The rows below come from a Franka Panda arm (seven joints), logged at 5 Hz.
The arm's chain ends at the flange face. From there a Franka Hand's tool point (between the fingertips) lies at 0.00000 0.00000 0.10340 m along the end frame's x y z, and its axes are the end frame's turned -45 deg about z.
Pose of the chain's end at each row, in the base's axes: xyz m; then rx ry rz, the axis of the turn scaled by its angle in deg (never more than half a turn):
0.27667 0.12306 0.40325 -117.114 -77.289 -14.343
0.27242 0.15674 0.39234 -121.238 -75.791 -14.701
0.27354 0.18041 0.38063 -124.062 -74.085 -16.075
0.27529 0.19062 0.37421 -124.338 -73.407 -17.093
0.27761 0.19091 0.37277 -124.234 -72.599 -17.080
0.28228 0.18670 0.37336 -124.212 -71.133 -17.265
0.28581 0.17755 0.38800 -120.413 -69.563 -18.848
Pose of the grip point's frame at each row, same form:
0.25657 0.18727 0.32474 -81.088 -119.868 -33.353
0.25628 0.21841 0.31093 -85.599 -120.055 -32.583
0.26140 0.24114 0.29783 -89.091 -119.716 -33.239
0.26460 0.25202 0.29170 -89.742 -119.338 -34.253
0.26682 0.25299 0.29078 -89.971 -118.536 -34.456
0.27174 0.24990 0.29221 -90.566 -117.173 -34.954
0.27418 0.24637 0.31171 -87.809 -114.497 -38.166

